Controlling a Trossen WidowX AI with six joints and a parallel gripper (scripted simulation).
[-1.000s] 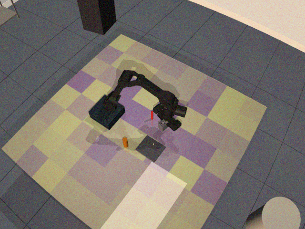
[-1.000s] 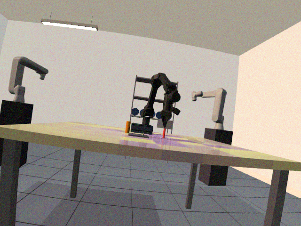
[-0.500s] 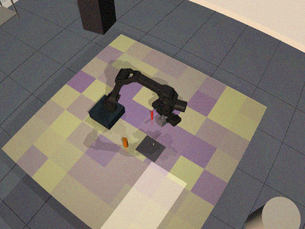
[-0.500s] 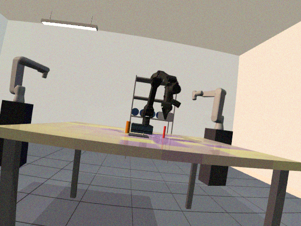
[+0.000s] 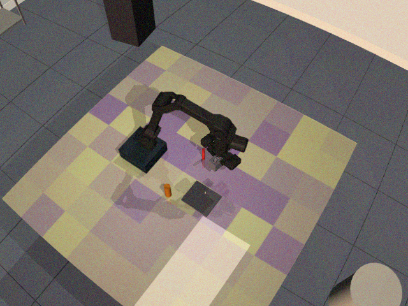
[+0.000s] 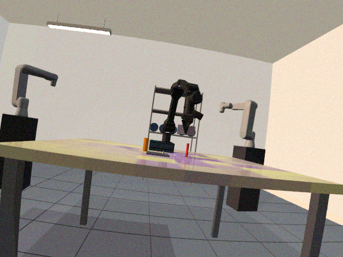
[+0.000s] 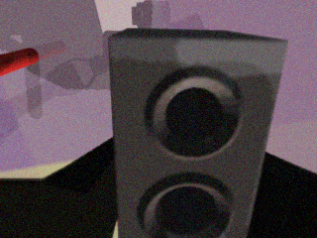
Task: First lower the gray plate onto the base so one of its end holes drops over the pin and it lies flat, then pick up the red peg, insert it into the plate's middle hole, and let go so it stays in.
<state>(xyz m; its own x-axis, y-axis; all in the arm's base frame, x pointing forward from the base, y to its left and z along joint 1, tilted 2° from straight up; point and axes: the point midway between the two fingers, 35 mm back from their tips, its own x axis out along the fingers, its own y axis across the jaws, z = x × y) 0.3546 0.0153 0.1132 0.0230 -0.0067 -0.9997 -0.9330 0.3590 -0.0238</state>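
The dark flat base lies 12 cm to the right of my gripper tip, 12 cm below it and 2 cm behind it. From my gripper tip the other things lie so: gray plate 3 cm above; orange cylinder 18 cm to the right, 17 cm behind, 9 cm below; red peg 11 cm behind, 9 cm below, 6 cm to the left.
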